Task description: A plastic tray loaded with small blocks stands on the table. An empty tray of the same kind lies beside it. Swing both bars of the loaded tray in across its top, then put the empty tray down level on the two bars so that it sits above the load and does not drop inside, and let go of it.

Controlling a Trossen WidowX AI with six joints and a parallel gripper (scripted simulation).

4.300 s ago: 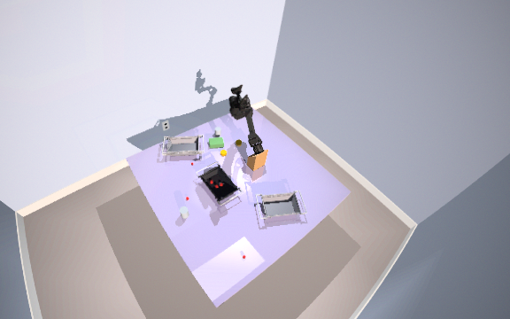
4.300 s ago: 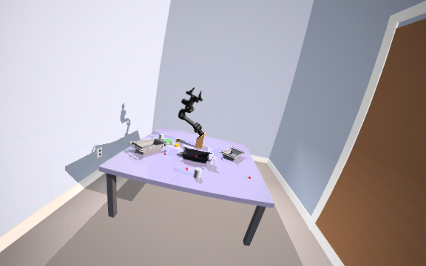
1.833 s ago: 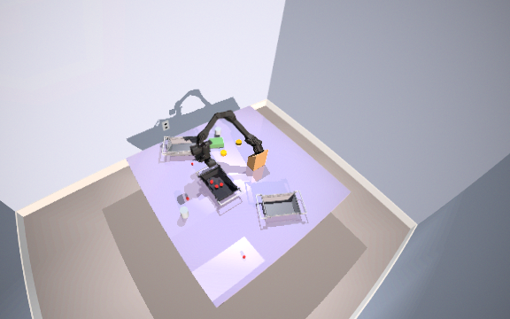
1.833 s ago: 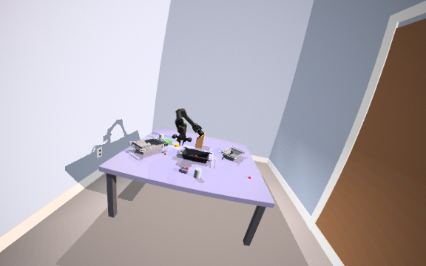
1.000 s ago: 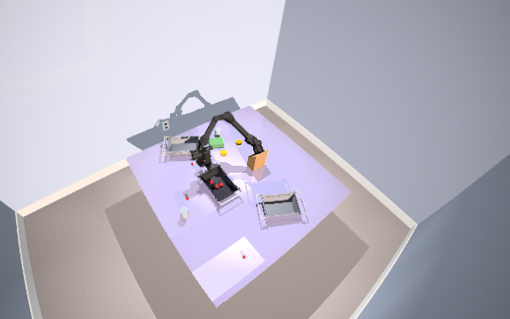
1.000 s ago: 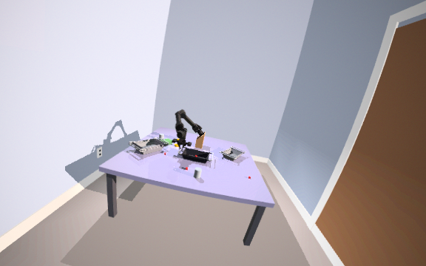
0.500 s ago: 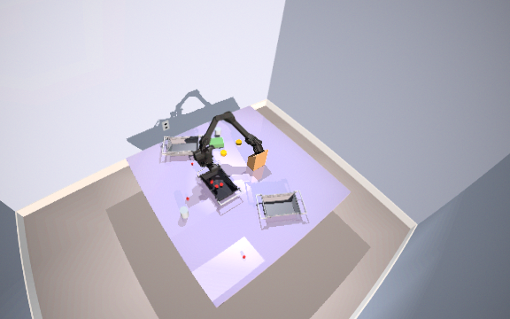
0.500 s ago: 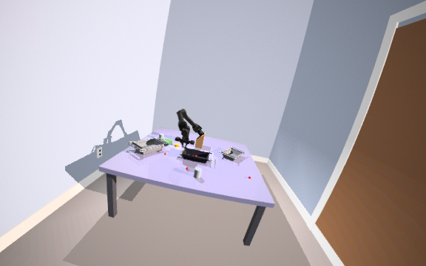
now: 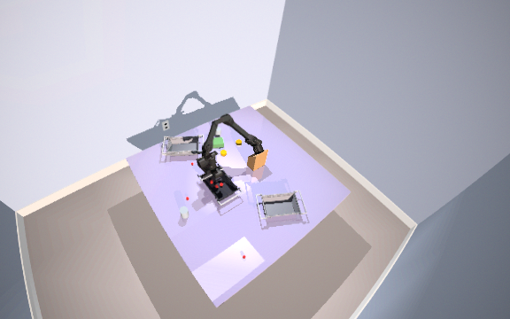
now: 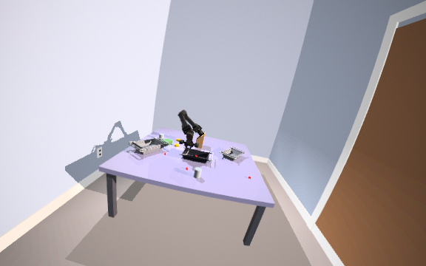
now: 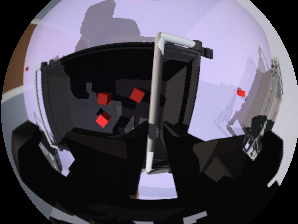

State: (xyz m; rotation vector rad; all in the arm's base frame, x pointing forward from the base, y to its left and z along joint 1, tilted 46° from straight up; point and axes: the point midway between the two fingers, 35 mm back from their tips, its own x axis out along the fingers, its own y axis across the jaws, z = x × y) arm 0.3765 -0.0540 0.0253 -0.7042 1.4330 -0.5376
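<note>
My gripper tip is now 46 cm to the right of the grey tray, 28 cm past it and 1 cm above it. Also, from my gripper tip: green block 30 cm to the right, 20 cm behind, 3 cm below.
</note>
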